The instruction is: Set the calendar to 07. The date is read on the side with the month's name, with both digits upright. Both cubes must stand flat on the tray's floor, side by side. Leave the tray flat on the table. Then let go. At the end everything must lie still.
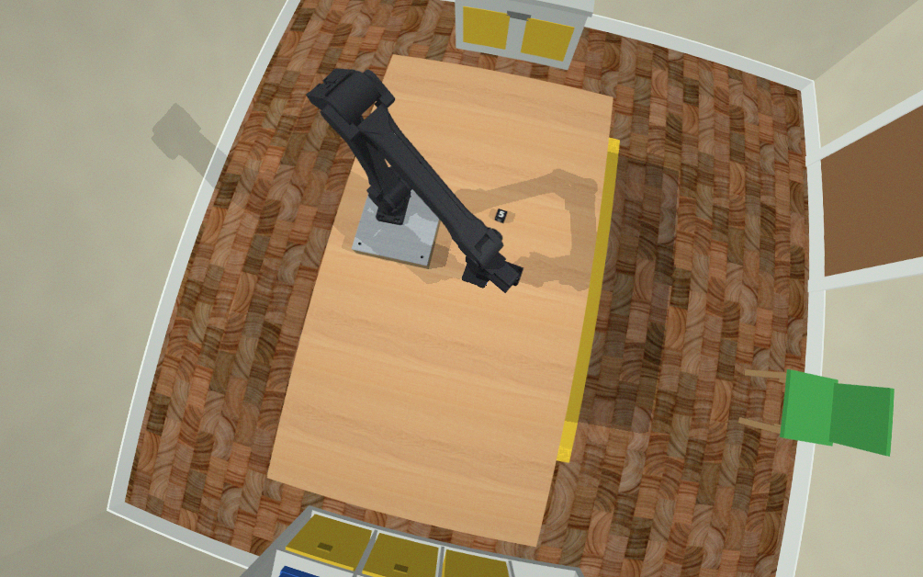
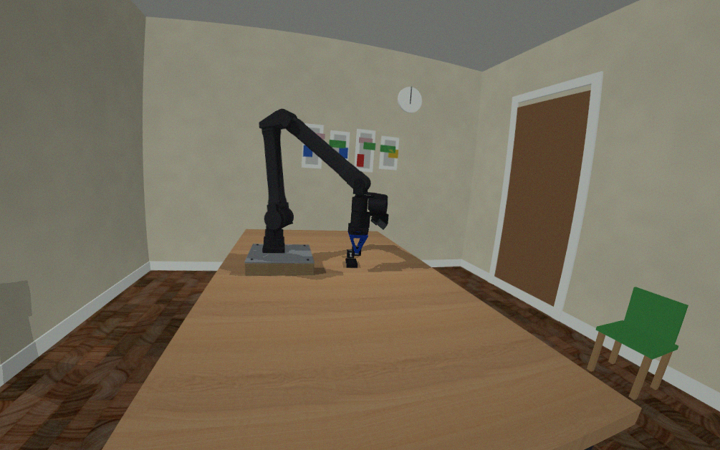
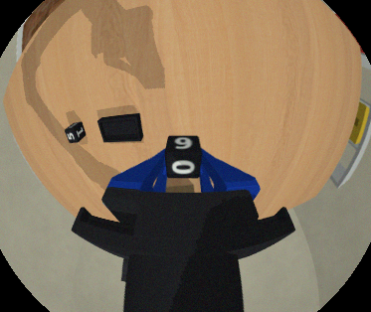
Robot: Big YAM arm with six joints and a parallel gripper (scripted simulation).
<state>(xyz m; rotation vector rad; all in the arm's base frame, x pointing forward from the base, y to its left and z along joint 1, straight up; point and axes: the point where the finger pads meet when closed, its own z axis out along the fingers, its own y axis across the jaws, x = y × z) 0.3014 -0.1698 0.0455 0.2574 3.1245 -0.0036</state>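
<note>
Right now the black tray is 10 mm ahead of my hand, 110 mm to the left of it and 90 mm below it. From my hand the other things lie so: black cube right at my hand.
</note>
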